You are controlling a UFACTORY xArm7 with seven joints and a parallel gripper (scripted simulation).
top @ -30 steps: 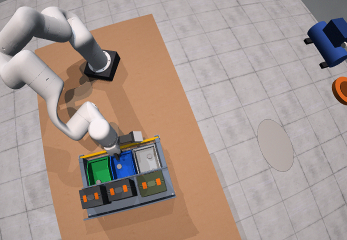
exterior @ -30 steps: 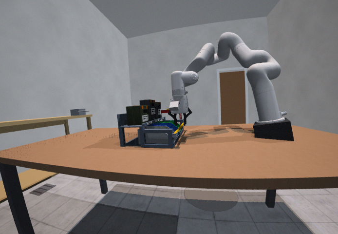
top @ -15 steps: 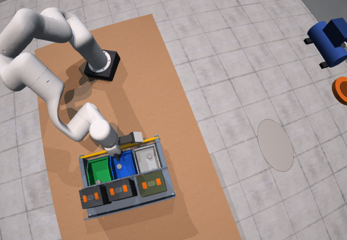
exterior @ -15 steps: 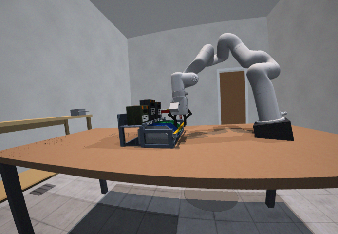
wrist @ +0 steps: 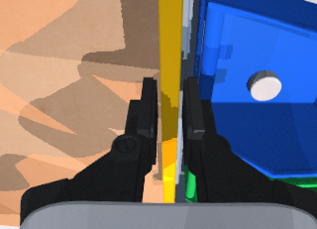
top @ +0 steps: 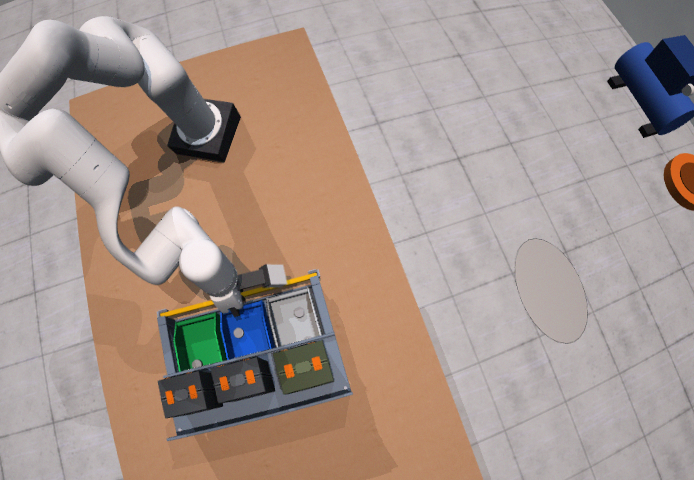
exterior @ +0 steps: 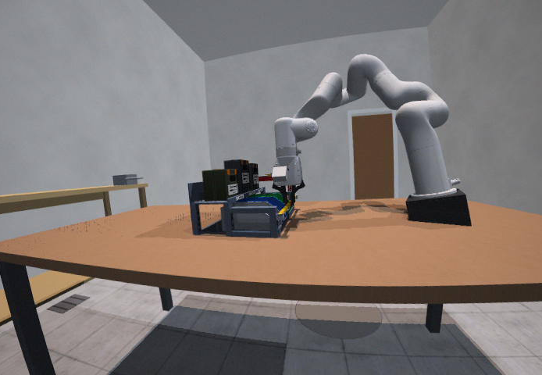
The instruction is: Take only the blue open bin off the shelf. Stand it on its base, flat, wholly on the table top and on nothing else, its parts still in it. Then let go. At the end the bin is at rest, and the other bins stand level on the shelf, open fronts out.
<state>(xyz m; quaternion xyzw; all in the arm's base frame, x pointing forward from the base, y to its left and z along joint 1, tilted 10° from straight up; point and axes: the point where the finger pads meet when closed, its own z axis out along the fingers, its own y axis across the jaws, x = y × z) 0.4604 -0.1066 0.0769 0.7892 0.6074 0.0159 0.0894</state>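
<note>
My hand is 2 cm above the yellow bar. From my hand the other things lie so: green bin: 7 cm ahead, 14 cm to the right, 3 cm below; then blue open bin: 10 cm ahead, 3 cm to the right, 3 cm below; then grey bin: 13 cm ahead, 8 cm to the left, 3 cm below.
</note>
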